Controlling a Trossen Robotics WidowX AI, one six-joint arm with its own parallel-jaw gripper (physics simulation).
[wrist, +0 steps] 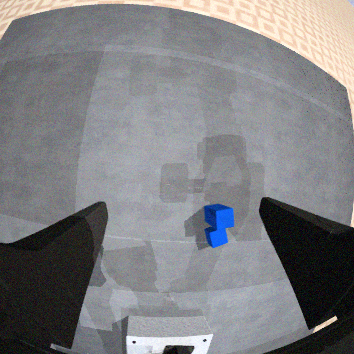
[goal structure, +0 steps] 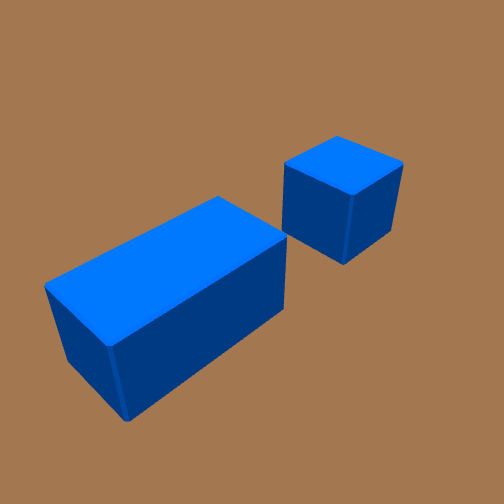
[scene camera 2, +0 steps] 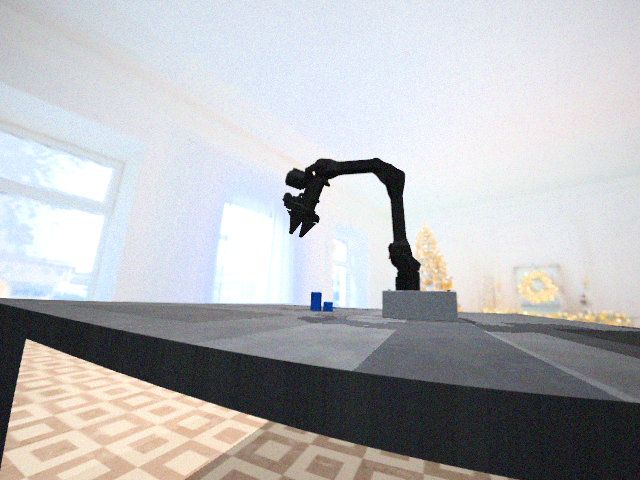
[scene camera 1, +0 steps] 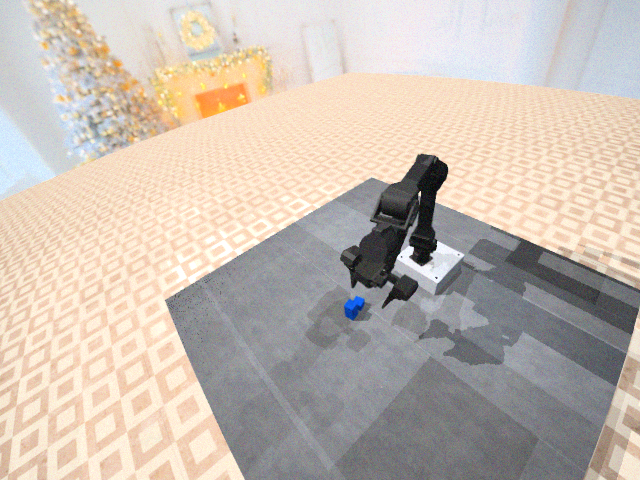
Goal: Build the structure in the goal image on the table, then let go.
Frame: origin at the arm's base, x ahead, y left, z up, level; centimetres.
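Seen in the pictures: gripper, fingertip midpoint: (wrist: pixel 185 208) (scene camera 2: pixel 295 235) (scene camera 1: pixel 367 297); arm's base at its link origin: (wrist: pixel 176 353) (scene camera 2: pixel 408 292) (scene camera 1: pixel 420 257).
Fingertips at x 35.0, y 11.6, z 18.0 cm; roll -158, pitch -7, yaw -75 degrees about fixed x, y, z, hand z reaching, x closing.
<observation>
Pixels of each thing's top centre, then the offset from my fingertips to it. Level surfaces: height alone.
- taller blue piece at its top centre: (wrist: pixel 224 218) (scene camera 1: pixel 350 304) (scene camera 2: pixel 316 292) dy -11.8, dx -2.2, dz -18.6 cm
- dark grey table at its surface level: dz -25.2 cm
- short blue cube at its top centre: (wrist: pixel 218 237) (scene camera 1: pixel 358 300) (scene camera 2: pixel 328 301) dy -13.3, dx -6.4, dz -21.9 cm
A taller blue piece (scene camera 1: pixel 351 310) (scene camera 2: pixel 315 301) (wrist: pixel 219 216) stands upright on the dark grey table (scene camera 1: pixel 289 392) (scene camera 2: pixel 289 356) (wrist: pixel 145 120). It is about two cubes high; whether it is one block or a stack I cannot tell. A short blue cube (scene camera 1: pixel 359 300) (scene camera 2: pixel 328 306) (wrist: pixel 216 237) sits close beside it, on the side toward the arm's base. Whether the two touch is unclear. My gripper (scene camera 1: pixel 368 296) (scene camera 2: pixel 296 235) (wrist: pixel 185 208) is open and empty, high above the table. In the wrist view both blue pieces appear between the fingers, nearer the right one.
The arm's pale base block (scene camera 1: pixel 436 273) (scene camera 2: pixel 419 304) (wrist: pixel 170 327) stands on the table, beyond the short cube from the taller piece. Shadows of the arm fall on the table around the blue pieces. The table's edges show against the patterned floor (scene camera 1: pixel 93 320).
</observation>
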